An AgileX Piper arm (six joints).
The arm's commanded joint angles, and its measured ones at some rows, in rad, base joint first. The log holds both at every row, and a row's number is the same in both.
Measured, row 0: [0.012 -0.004 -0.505 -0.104 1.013 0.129]
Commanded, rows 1 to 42: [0.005 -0.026 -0.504 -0.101 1.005 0.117]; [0.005 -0.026 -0.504 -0.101 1.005 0.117]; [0.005 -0.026 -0.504 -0.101 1.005 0.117]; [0.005 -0.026 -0.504 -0.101 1.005 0.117]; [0.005 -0.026 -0.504 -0.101 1.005 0.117]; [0.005 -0.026 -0.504 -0.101 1.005 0.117]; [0.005 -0.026 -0.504 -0.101 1.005 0.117]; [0.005 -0.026 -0.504 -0.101 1.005 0.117]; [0.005 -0.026 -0.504 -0.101 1.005 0.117]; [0.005 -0.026 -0.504 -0.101 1.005 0.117]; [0.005 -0.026 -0.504 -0.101 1.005 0.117]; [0.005 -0.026 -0.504 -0.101 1.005 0.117]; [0.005 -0.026 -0.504 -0.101 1.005 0.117]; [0.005 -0.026 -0.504 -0.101 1.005 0.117]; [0.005 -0.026 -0.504 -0.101 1.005 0.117]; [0.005 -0.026 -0.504 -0.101 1.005 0.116]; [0.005 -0.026 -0.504 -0.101 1.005 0.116]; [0.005 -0.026 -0.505 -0.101 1.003 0.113]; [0.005 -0.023 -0.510 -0.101 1.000 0.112]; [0.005 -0.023 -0.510 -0.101 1.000 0.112]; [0.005 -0.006 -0.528 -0.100 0.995 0.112]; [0.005 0.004 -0.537 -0.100 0.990 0.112]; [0.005 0.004 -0.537 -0.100 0.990 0.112]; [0.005 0.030 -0.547 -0.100 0.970 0.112]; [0.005 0.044 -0.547 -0.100 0.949 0.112]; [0.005 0.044 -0.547 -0.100 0.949 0.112]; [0.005 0.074 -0.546 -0.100 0.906 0.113]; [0.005 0.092 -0.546 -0.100 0.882 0.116]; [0.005 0.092 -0.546 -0.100 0.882 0.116]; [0.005 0.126 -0.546 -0.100 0.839 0.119]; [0.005 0.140 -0.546 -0.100 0.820 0.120]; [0.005 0.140 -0.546 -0.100 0.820 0.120]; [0.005 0.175 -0.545 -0.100 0.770 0.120]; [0.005 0.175 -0.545 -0.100 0.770 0.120]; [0.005 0.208 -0.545 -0.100 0.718 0.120]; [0.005 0.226 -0.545 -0.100 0.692 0.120]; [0.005 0.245 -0.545 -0.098 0.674 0.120]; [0.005 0.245 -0.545 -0.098 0.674 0.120]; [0.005 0.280 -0.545 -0.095 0.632 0.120]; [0.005 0.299 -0.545 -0.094 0.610 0.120]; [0.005 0.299 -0.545 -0.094 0.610 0.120]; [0.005 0.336 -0.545 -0.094 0.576 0.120]
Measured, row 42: [0.012 0.298 -0.539 -0.100 0.640 0.129]
